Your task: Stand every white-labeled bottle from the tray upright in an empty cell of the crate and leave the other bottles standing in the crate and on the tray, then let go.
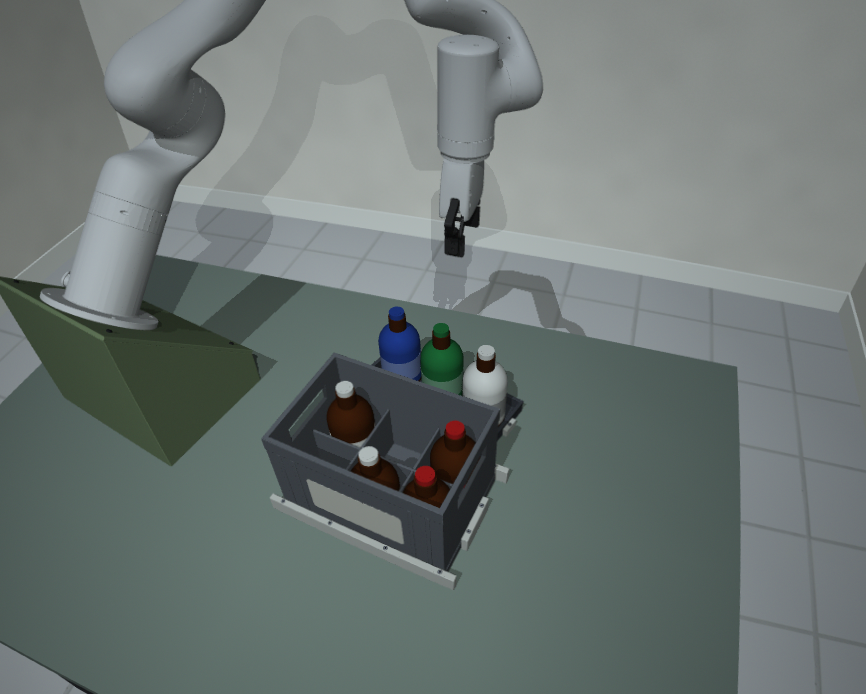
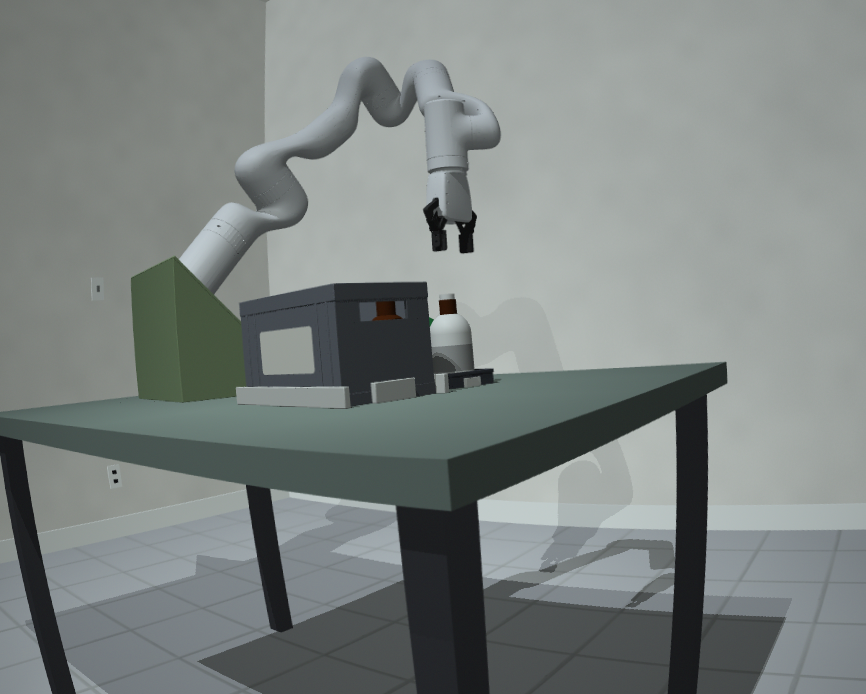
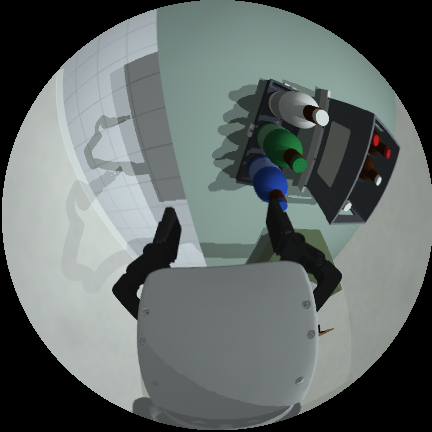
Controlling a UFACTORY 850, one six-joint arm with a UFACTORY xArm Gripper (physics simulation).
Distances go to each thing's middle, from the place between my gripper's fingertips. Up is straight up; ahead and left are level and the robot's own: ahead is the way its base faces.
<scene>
I see my gripper 170 mm above the green bottle [image 1: 442, 363], 120 mm to the left of it and 10 mm past it. The rest, counted from my hand: blue bottle [image 1: 399, 342] 170 mm below, 100 mm to the right, 90 mm behind.
</scene>
